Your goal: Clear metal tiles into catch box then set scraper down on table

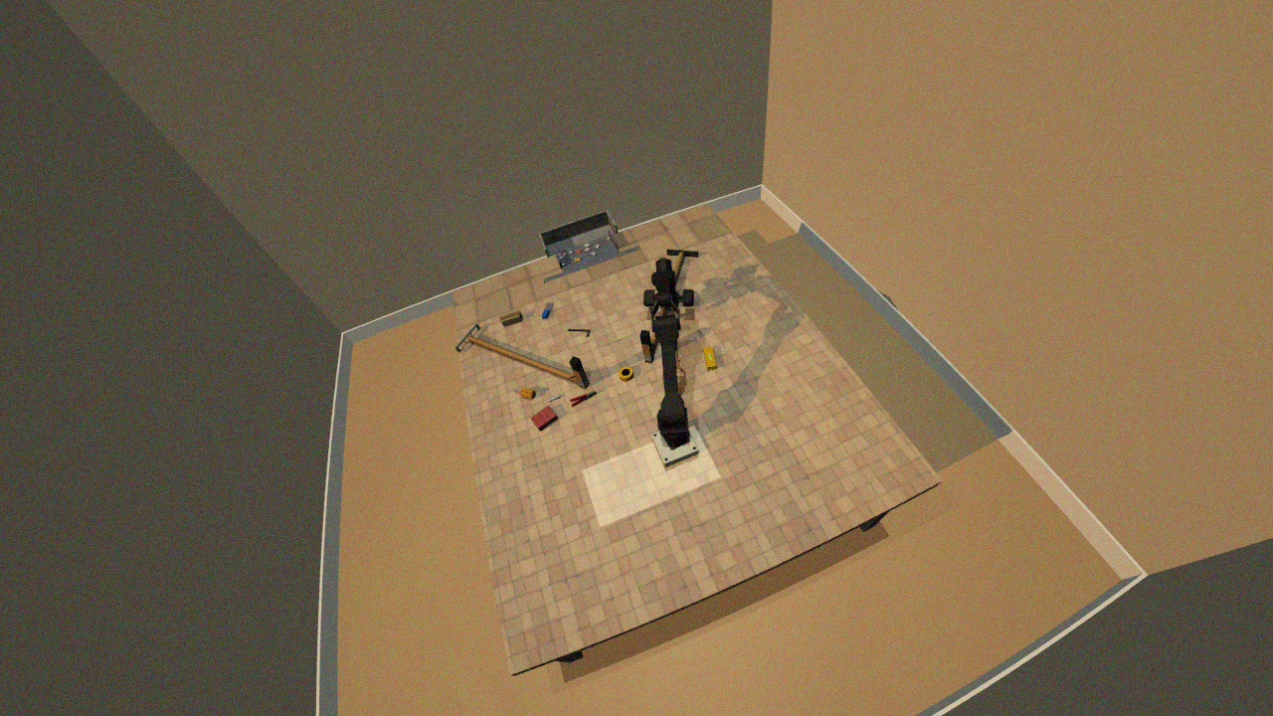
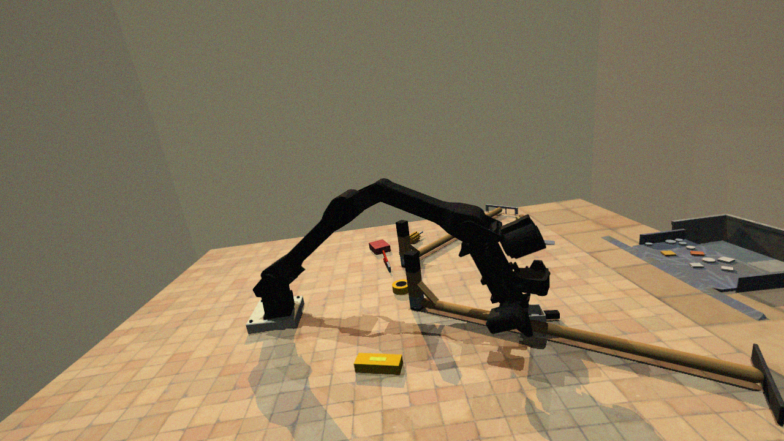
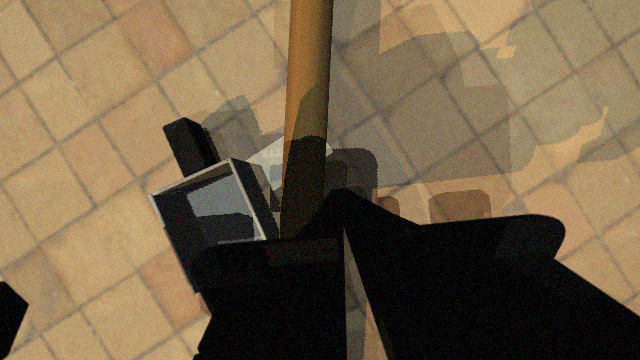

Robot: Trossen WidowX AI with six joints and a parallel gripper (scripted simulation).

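The small grey box lies 5 cm to the left of my gripper tip and 5 cm ahead of it. Also, from my gripper tip: yellow tape roll: 29 cm to the left, 21 cm behind; yellow block: 30 cm behind, 1 cm to the left, 1 cm above; hex key: 35 cm to the left, 7 cm ahead, 1 cm below.
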